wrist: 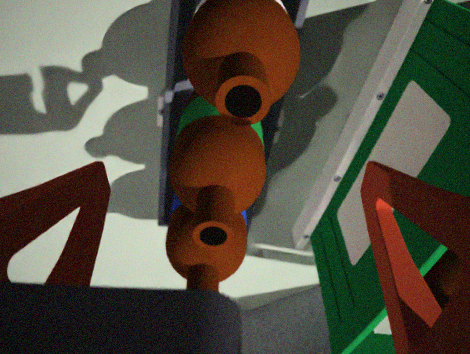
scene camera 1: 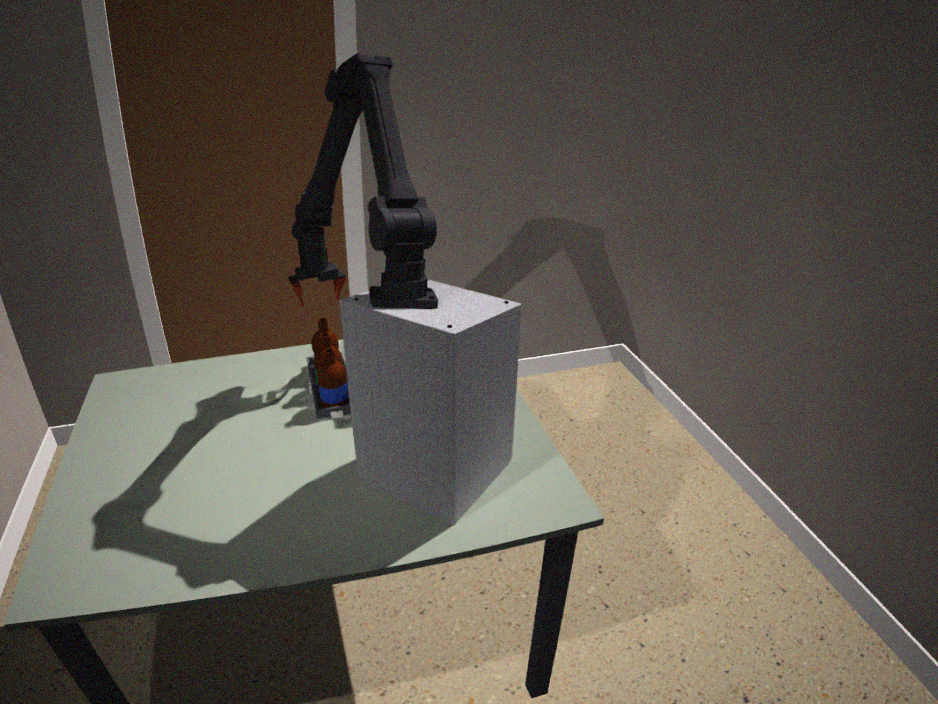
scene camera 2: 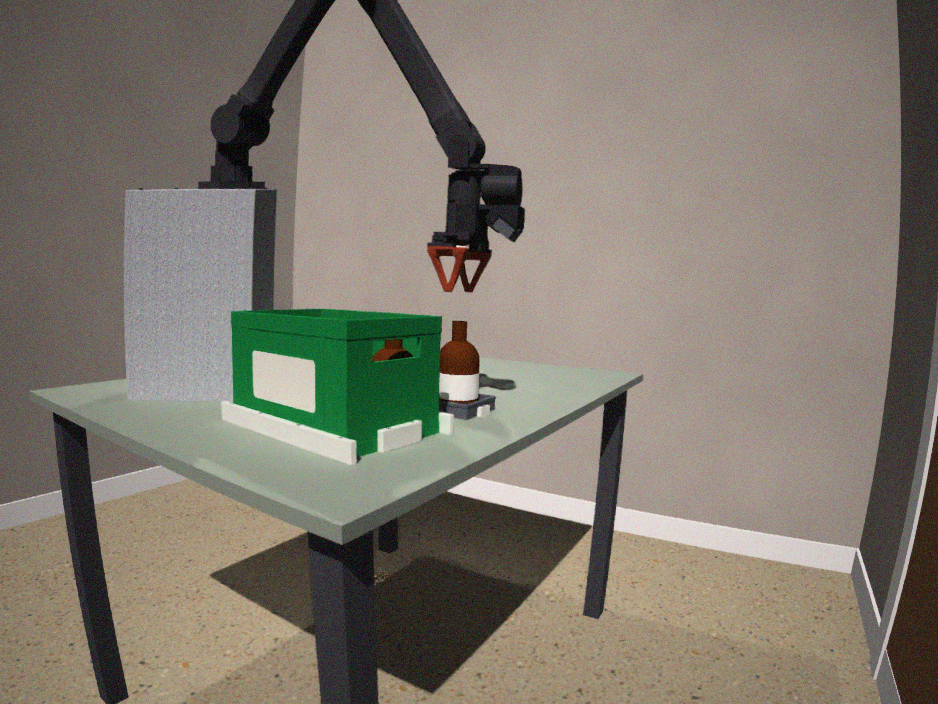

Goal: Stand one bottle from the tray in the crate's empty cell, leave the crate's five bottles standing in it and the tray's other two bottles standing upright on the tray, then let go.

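Seen in the pictures: gripper, fingertip midpoint: point(wrist: 235, 175) point(scene camera 1: 319, 303) point(scene camera 2: 458, 292); arm's base at its link origin: point(scene camera 1: 402, 301) point(scene camera 2: 231, 188).
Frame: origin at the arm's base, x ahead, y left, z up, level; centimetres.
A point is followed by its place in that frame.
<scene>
My gripper point(scene camera 1: 320, 301) @[x 47.5, y 17.6, z -20.8 cm] point(scene camera 2: 458, 290) @[x 47.5, y 17.6, z -20.8 cm] point(wrist: 235, 175) @[x 47.5, y 17.6, z -20.8 cm] is open and empty, pointing down above the tray's bottles, with its fingers on either side of their row in the wrist view. Three brown bottles stand upright in a row on the dark tray point(scene camera 1: 312, 386) @[x 36.4, y 21.5, z -39.3 cm] point(scene camera 2: 469, 409) @[x 53.1, y 14.1, z -40.2 cm] point(wrist: 164, 192) @[x 30.0, y 20.5, z -39.3 cm]: the white-labelled bottle point(scene camera 2: 459, 359) @[x 50.4, y 14.6, z -32.1 cm] point(wrist: 205, 45) @[x 48.9, y 19.7, z -30.0 cm], the green-labelled bottle point(wrist: 217, 160) @[x 41.6, y 17.2, z -30.2 cm] in the middle, and the blue-labelled bottle point(scene camera 1: 333, 376) @[x 27.3, y 15.3, z -31.3 cm] point(wrist: 175, 245) @[x 32.0, y 18.6, z -30.7 cm]. The green crate point(scene camera 2: 393, 401) @[x 55.1, y -6.4, z -35.5 cm] point(wrist: 427, 65) @[x 50.5, y 3.6, z -35.5 cm] stands beside the tray. One crate bottle point(scene camera 2: 391, 350) @[x 51.4, y -3.0, z -29.2 cm] shows through its handle hole; its cells are mostly hidden.
White rails point(scene camera 2: 287, 433) @[x 44.2, y -16.2, z -40.3 cm] point(wrist: 357, 137) @[x 41.6, y 4.3, z -38.8 cm] run along the crate's base. The tall grey pedestal point(scene camera 1: 409, 401) @[x -10.5, y 0.6, z -15.2 cm] point(scene camera 2: 189, 287) @[x 9.7, y -13.7, z -20.7 cm] carries the arm and hides the crate in scene camera 1. All stand on the pale green table point(scene camera 1: 250, 454) @[x 13.0, y 36.6, z -41.8 cm] point(scene camera 2: 545, 409) @[x 59.2, y 29.8, z -41.8 cm].
</scene>
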